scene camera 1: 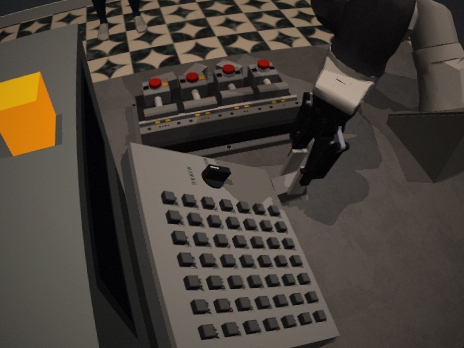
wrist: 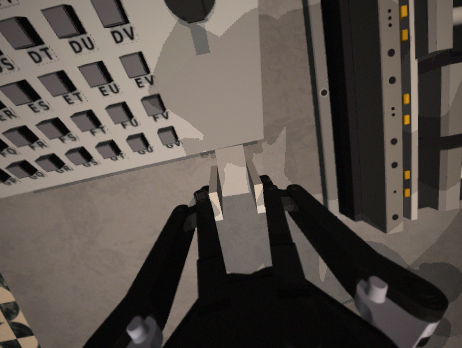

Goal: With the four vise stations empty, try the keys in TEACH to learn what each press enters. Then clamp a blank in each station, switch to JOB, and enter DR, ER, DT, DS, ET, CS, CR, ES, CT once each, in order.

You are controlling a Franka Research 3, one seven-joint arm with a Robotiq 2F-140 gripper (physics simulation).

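Note:
My gripper (scene camera 1: 296, 172) (wrist: 233, 173) is shut on a plain grey blank (scene camera 1: 285, 181) (wrist: 245, 230), held beside the key panel's far right corner. The sloped key panel (scene camera 1: 150, 172) (wrist: 230, 100) carries rows of dark keys. In the wrist view the DT key (wrist: 20, 32), ET key (wrist: 57, 83) and ES key (wrist: 20, 92) are readable. The black mode knob (scene camera 1: 216, 175) (wrist: 191, 7) sits above the keys near the TEACH label; its setting is unclear. The vise fixture (scene camera 1: 215, 122) (wrist: 392, 120) has four stations with red buttons behind the panel. Jaw contents are unclear.
A large grey cabinet (scene camera 1: 45, 225) with an orange box (scene camera 1: 30, 122) on it stands at the left. The robot's pedestal (scene camera 1: 432, 145) is at the right. Patterned tiles (scene camera 1: 175, 40) lie behind the fixture. The fixture's base strip (scene camera 1: 250, 144) (wrist: 324, 115) is near the gripper.

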